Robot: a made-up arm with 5 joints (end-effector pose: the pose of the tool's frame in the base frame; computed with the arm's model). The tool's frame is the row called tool. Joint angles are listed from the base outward.
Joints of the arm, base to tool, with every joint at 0 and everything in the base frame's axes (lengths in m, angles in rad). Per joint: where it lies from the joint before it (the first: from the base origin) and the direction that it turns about. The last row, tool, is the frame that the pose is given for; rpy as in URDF.
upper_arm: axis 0 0 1 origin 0.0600 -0.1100 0.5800
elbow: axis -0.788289 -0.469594 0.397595 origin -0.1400 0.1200 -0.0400
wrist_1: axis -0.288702 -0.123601 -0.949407 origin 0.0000 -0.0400 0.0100
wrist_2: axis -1 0 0 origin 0.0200 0.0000 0.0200
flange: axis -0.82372 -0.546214 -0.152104 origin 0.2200 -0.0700 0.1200
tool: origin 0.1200 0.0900 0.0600 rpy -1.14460 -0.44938 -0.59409
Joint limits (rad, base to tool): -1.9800..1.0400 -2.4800..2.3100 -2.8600..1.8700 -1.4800..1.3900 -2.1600..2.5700
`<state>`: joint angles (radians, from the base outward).
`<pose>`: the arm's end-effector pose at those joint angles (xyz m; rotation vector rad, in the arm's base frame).
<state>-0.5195 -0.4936 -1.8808 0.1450 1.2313</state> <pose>0.1152 0.1496 0.8770 -0.3686 -1.1054 -1.1104</pose>
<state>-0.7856 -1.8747 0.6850 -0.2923 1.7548</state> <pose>-0.1020 -0.0315 0.1723 -1.6352 2.0170 -0.8115</pose>
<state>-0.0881 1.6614 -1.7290 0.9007 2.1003</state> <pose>-0.2678 0.1090 0.2612 -1.1230 2.8406 -0.6280</pose>
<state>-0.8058 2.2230 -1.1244 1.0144 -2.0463</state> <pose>0.1098 0.1307 0.1617 -2.9118 1.1228 0.0178</pose>
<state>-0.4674 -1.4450 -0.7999 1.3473 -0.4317</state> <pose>0.3106 -0.1057 0.6556 -0.7437 0.4969 -0.7496</pose>
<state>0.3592 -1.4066 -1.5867 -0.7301 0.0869</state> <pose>0.2540 0.0055 0.6338 1.0219 0.4625 0.5315</pose>
